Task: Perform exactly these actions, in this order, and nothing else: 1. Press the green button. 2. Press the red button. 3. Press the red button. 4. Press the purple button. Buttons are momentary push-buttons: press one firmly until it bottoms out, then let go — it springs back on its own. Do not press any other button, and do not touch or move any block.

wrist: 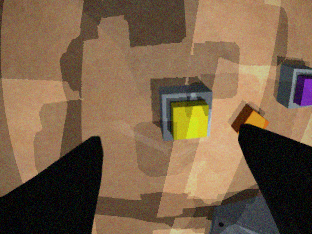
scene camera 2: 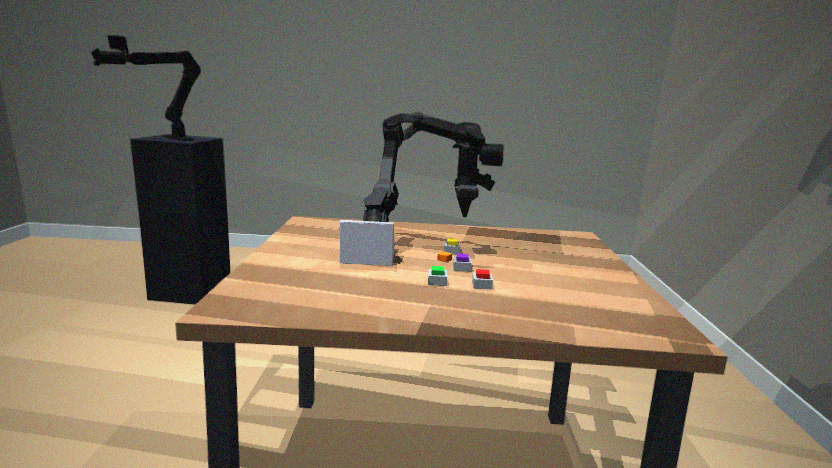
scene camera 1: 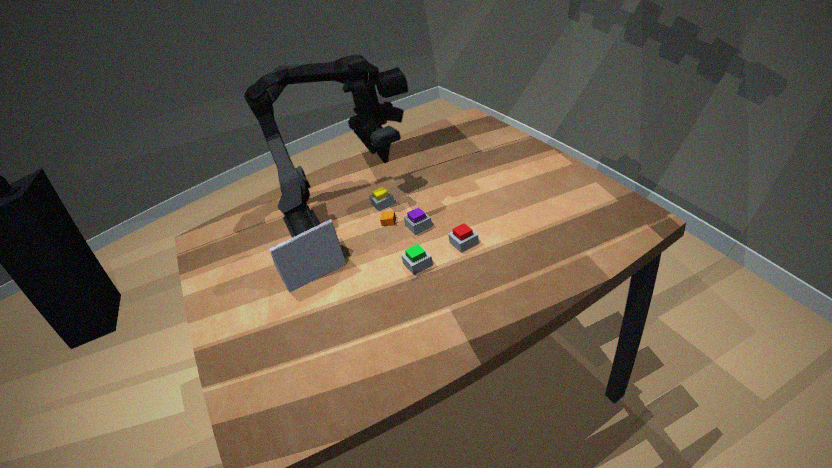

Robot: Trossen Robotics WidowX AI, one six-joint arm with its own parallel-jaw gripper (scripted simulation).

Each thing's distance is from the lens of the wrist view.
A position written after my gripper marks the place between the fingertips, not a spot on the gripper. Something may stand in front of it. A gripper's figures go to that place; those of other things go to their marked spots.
my gripper (wrist: pixel 173 139): 0.10 m
yellow button (wrist: pixel 189 119): 0.18 m
